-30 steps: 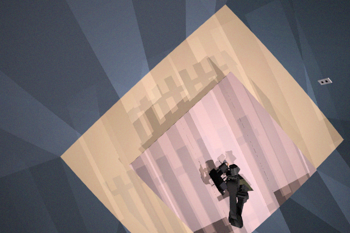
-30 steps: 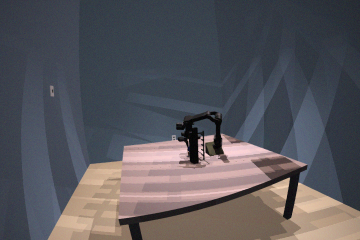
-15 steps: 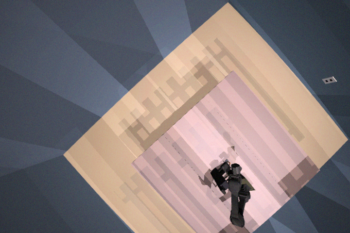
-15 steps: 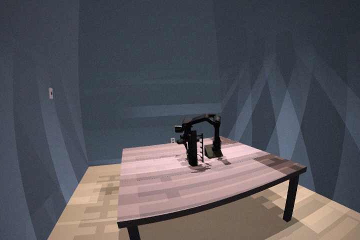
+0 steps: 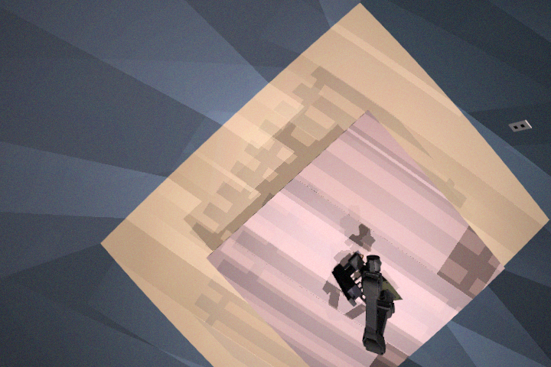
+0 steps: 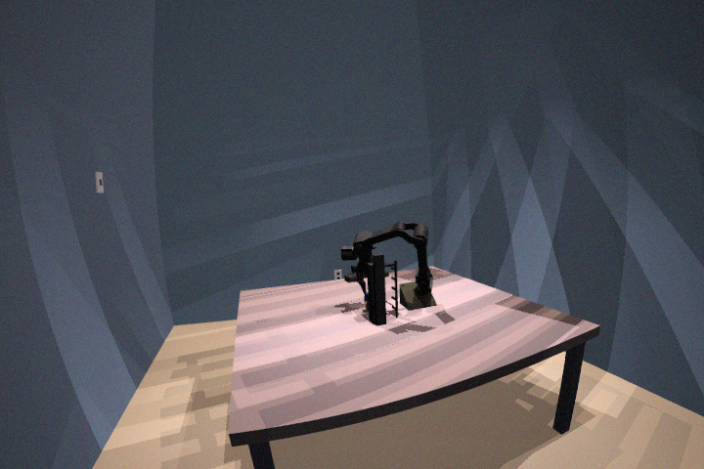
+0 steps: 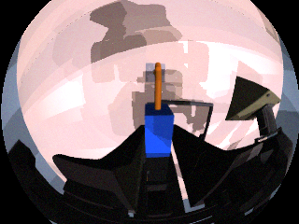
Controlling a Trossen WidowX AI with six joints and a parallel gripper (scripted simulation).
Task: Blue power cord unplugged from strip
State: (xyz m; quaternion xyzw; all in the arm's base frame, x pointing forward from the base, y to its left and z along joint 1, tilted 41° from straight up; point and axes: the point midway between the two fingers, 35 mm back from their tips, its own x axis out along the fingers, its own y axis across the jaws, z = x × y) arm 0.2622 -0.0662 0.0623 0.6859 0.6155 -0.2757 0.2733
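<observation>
The blue plug lies 2 cm to the left of my gripper tip. The rest, counted from my gripper tip: grey piece (9 cm below, 4 cm to the right, 1 cm behind).
</observation>
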